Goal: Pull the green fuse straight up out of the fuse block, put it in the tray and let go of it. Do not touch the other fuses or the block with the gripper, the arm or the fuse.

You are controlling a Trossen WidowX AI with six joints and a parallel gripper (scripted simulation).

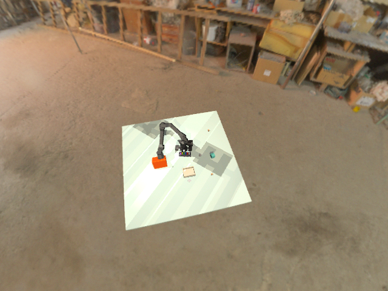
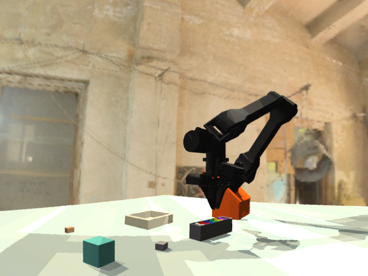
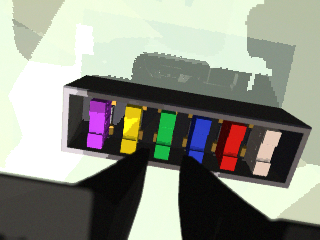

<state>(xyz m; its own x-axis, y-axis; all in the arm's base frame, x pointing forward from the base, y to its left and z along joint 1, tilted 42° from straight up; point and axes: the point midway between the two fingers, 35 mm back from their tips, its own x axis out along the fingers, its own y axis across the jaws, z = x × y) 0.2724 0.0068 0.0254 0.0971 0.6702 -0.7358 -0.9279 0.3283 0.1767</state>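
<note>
My gripper tip is 50 mm above the green fuse. Round my gripper tip: small grey cube: 180 mm ahead, 70 mm to the right, 70 mm below; then teal cube: 310 mm ahead, 130 mm to the right, 50 mm below; then beige tray: 20 mm behind, 230 mm to the right, 70 mm below.
</note>
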